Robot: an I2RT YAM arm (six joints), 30 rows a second.
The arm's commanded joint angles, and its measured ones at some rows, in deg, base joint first. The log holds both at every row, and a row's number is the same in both.
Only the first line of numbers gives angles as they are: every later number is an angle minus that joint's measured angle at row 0.
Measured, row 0:
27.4 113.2 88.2 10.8 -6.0 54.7
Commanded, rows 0 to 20:
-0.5 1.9 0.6 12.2 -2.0 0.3
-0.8 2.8 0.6 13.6 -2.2 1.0
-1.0 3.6 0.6 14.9 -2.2 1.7
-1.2 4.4 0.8 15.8 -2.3 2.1
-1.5 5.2 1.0 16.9 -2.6 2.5
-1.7 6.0 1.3 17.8 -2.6 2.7
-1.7 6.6 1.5 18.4 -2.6 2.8
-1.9 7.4 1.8 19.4 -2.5 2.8
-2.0 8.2 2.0 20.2 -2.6 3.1
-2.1 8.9 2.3 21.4 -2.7 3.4
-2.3 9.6 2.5 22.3 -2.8 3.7
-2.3 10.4 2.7 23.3 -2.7 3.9
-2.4 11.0 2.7 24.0 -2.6 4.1
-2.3 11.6 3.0 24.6 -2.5 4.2
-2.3 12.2 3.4 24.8 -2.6 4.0
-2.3 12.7 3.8 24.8 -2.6 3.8
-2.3 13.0 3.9 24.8 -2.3 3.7
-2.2 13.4 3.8 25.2 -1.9 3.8
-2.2 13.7 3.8 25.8 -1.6 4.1
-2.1 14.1 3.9 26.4 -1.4 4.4
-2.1 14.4 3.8 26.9 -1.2 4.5
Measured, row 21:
-2.2 13.9 1.2 19.7 -2.1 4.3
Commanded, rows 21 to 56:
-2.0 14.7 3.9 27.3 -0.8 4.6
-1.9 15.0 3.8 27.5 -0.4 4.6
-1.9 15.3 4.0 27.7 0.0 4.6
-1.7 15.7 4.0 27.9 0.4 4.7
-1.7 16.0 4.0 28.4 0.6 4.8
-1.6 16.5 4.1 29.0 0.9 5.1
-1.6 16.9 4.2 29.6 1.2 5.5
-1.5 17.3 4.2 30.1 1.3 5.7
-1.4 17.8 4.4 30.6 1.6 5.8
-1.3 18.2 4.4 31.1 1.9 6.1
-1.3 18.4 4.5 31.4 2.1 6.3
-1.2 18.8 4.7 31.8 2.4 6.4
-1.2 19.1 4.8 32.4 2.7 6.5
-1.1 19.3 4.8 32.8 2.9 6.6
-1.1 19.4 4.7 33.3 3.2 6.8
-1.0 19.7 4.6 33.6 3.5 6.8
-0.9 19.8 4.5 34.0 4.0 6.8
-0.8 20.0 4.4 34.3 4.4 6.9
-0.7 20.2 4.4 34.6 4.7 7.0
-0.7 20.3 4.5 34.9 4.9 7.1
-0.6 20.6 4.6 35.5 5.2 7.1
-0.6 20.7 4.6 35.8 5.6 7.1
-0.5 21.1 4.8 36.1 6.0 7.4
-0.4 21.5 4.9 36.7 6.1 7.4
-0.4 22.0 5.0 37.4 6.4 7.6
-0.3 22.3 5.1 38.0 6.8 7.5
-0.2 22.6 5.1 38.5 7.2 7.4
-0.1 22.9 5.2 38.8 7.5 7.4
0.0 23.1 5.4 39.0 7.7 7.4
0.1 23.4 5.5 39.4 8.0 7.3
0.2 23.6 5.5 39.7 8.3 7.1
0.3 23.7 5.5 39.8 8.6 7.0
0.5 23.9 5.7 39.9 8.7 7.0
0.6 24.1 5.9 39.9 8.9 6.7
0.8 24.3 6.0 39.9 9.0 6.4
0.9 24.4 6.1 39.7 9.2 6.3
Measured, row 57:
-0.2 23.7 3.5 35.6 7.6 7.5
